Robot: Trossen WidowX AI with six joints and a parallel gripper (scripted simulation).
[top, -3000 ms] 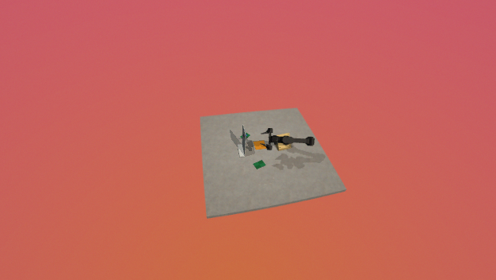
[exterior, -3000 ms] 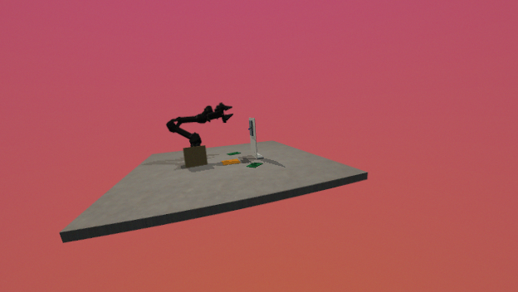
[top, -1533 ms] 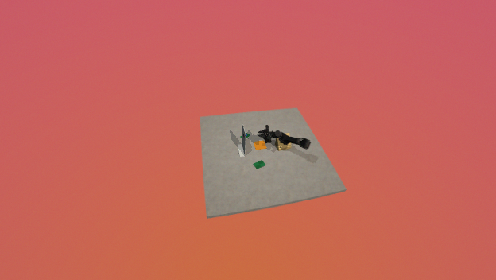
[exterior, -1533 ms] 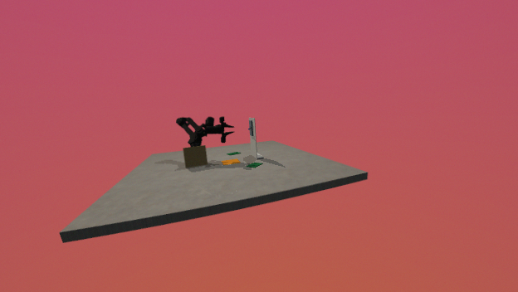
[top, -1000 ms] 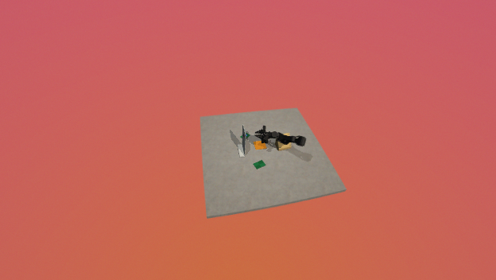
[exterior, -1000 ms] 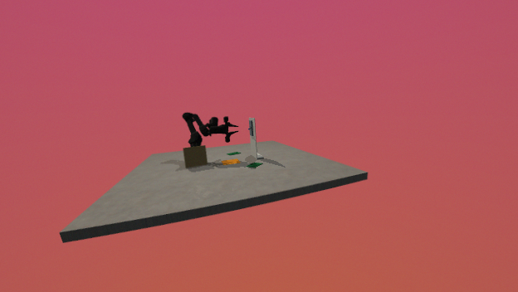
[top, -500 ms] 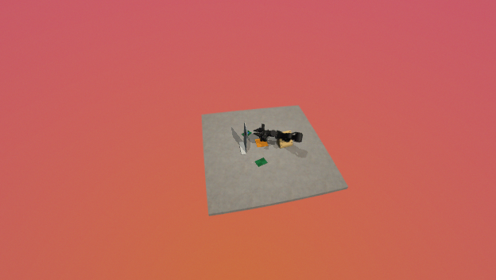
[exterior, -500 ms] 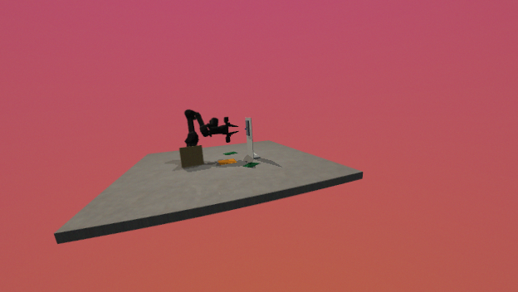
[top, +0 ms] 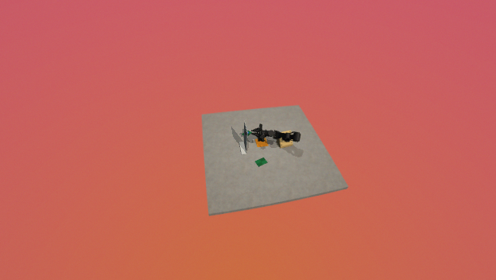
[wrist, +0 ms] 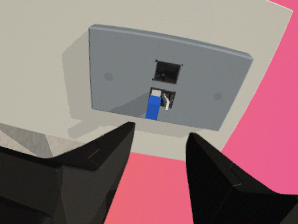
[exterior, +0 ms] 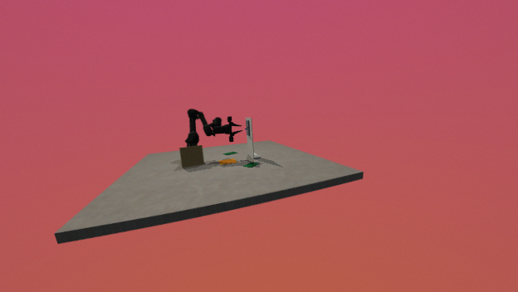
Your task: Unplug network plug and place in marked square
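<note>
The network plug is 40 mm ahead of my gripper tip. Also, from my gripper tip: orange square 220 mm below, 140 mm behind, 60 mm to the right; then upright panel 90 mm below, 60 mm ahead.
</note>
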